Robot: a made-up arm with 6 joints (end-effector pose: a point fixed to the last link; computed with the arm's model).
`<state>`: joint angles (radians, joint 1 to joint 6).
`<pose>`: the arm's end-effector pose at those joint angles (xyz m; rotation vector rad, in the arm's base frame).
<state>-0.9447 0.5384 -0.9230 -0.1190 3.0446 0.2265</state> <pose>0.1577 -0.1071 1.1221 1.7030 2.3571 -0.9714</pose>
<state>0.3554 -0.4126 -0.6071 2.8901 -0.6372 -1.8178</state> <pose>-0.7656 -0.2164 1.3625 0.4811 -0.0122 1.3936</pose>
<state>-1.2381 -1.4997 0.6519 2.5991 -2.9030 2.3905</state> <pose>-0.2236 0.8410 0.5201 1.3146 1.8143 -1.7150</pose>
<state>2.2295 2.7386 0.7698 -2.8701 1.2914 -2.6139</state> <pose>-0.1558 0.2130 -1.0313 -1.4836 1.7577 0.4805</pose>
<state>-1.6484 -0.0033 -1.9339 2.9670 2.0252 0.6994</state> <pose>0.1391 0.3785 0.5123 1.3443 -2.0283 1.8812</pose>
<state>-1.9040 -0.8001 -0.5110 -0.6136 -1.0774 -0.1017</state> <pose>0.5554 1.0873 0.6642 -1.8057 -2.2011 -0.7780</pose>
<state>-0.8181 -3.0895 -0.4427 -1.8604 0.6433 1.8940</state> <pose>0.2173 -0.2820 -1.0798 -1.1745 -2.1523 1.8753</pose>
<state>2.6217 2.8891 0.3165 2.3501 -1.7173 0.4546</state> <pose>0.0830 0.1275 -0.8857 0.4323 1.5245 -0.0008</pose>
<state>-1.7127 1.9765 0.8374 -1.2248 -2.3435 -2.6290</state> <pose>0.0884 -0.8244 -0.3033 1.1104 0.8313 2.7674</pose>
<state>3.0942 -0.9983 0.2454 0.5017 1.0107 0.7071</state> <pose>0.9020 -0.1608 1.2098 0.7944 -0.2813 -2.3670</pose>
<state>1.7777 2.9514 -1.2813 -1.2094 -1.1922 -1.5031</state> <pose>-0.3995 0.7844 -0.2741 0.2899 -1.1779 0.2695</pose>
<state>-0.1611 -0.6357 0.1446 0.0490 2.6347 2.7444</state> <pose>-0.4085 0.1371 1.1566 -2.5451 -0.9877 -1.1632</pose>
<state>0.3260 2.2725 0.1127 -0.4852 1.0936 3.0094</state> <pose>0.9034 0.2621 -0.7556 -2.6530 -1.1338 0.7731</pose>
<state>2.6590 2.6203 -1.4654 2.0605 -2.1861 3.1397</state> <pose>-0.6064 0.4678 -0.1868 -1.5083 0.7096 -0.8088</pose>
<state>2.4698 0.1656 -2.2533 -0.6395 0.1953 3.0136</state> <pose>0.4717 -0.3790 0.4500 -0.0070 1.6894 -1.4958</pose>
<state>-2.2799 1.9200 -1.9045 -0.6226 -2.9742 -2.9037</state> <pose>-0.3305 -0.4401 0.4040 -0.1862 2.8549 -0.8137</pose>
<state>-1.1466 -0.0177 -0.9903 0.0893 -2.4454 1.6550</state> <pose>-0.1182 0.4280 0.9527 -2.7634 -0.7947 0.1849</pose>
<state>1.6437 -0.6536 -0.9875 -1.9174 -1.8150 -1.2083</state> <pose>-0.2036 -0.8943 0.7345 -1.6259 0.9600 2.1291</pose>
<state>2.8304 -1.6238 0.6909 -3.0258 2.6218 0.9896</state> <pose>0.9476 -0.3129 0.3248 -1.0322 -2.0741 0.6320</pose>
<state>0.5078 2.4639 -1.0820 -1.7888 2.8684 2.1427</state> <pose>0.7151 0.3702 -0.1122 2.3939 -0.2442 -1.3233</pose>
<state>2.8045 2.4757 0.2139 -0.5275 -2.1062 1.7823</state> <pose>-0.7786 0.1378 -0.5331 1.1887 -0.6692 -1.3068</pose>
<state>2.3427 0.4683 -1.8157 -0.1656 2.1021 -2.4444</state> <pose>0.1416 -0.0679 1.1244 -0.0146 -0.4843 -0.1053</pose>
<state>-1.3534 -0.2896 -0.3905 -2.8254 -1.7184 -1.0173</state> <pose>0.1046 0.4124 1.4113 1.6139 0.4918 0.6255</pose>
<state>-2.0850 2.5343 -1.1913 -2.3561 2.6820 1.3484</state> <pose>-0.3662 -0.6041 -0.0698 -0.4342 1.7853 0.8906</pose>
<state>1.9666 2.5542 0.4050 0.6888 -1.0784 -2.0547</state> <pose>-0.1174 0.6983 -0.8841 -1.3474 -0.3651 -0.4319</pose>
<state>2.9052 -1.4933 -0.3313 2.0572 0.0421 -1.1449</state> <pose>1.3782 -0.3738 0.1015 -1.6181 0.5171 -1.8225</pose>
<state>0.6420 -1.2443 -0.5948 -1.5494 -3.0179 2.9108</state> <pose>-0.7267 -0.4762 0.3209 -0.8116 -0.0487 -1.0712</pose>
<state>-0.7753 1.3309 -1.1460 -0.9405 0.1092 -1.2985</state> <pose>0.5544 -0.4796 1.2498 0.1258 0.5471 3.0586</pose>
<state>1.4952 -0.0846 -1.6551 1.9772 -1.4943 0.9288</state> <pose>0.1518 -0.6485 0.8642 0.2787 0.9827 -1.0640</pose>
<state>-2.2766 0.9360 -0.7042 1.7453 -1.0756 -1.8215</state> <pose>-0.5847 -0.4264 1.2981 1.4622 -1.6289 -2.0452</pose>
